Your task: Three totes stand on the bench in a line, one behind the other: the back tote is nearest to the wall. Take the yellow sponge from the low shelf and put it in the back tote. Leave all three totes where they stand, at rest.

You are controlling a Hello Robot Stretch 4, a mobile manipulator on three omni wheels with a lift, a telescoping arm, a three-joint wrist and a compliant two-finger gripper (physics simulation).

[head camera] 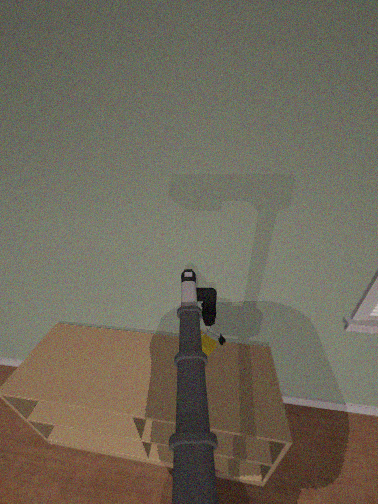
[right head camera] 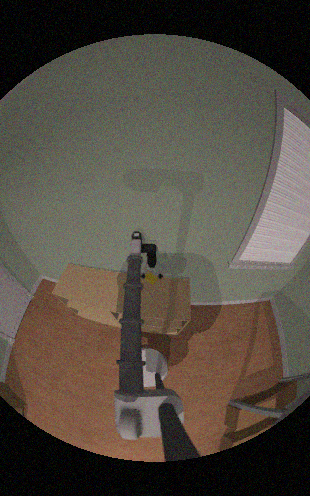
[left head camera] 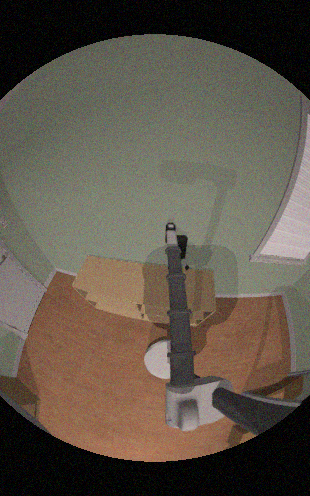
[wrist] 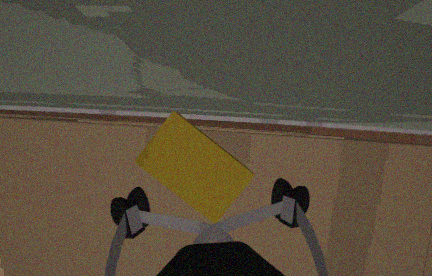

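Pixels of known places: gripper, fingertip midpoint: (head camera: 207, 343) (right head camera: 151, 277) (wrist: 210, 199); robot's base at its link origin: (right head camera: 145, 366) (left head camera: 165, 357).
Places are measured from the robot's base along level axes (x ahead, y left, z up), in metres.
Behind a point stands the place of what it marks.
The yellow sponge (head camera: 208, 344) @(z 0.627, x 0.701, y -0.091 m) (right head camera: 151, 279) @(z 0.628, x 0.688, y -0.088 m) (wrist: 195, 167) @(z 0.627, x 0.727, y -0.076 m) lies flat on top of the low wooden shelf (head camera: 100, 365) @(z 0.583, x 0.640, y 0.434 m) (left head camera: 115, 275) @(z 0.582, x 0.673, y 0.432 m) (right head camera: 90, 287) @(z 0.582, x 0.631, y 0.434 m) (wrist: 65, 200) @(z 0.582, x 0.694, y 0.083 m), near its wall-side edge and turned at an angle. My gripper (head camera: 210, 337) @(z 0.641, x 0.698, y -0.088 m) (right head camera: 152, 275) @(z 0.641, x 0.698, y -0.088 m) (wrist: 210, 199) @(z 0.641, x 0.698, y -0.088 m) is open and points down over the shelf top. In the wrist view its fingertips stand apart on either side of the sponge's near corner, and most of the sponge lies ahead of them. In the left head view the arm hides the sponge. The three totes and the bench cannot be made out.
The green wall (head camera: 100, 200) @(z 1.316, x 0.858, y 0.330 m) rises right behind the shelf. My extended arm (head camera: 192, 400) @(z 1.058, x 0.289, y -0.002 m) (left head camera: 179, 320) @(z 1.061, x 0.195, y 0.002 m) (right head camera: 131, 325) @(z 1.061, x 0.210, y -0.006 m) crosses above the shelf. A round white shape (left head camera: 157, 360) @(z 0.187, x -0.012, y 0.079 m) (right head camera: 153, 370) @(z 0.187, x -0.034, y -0.074 m) is on the floor below the arm. A window with blinds (right head camera: 280, 215) @(z 1.280, x 0.653, y -0.975 m) is at the right.
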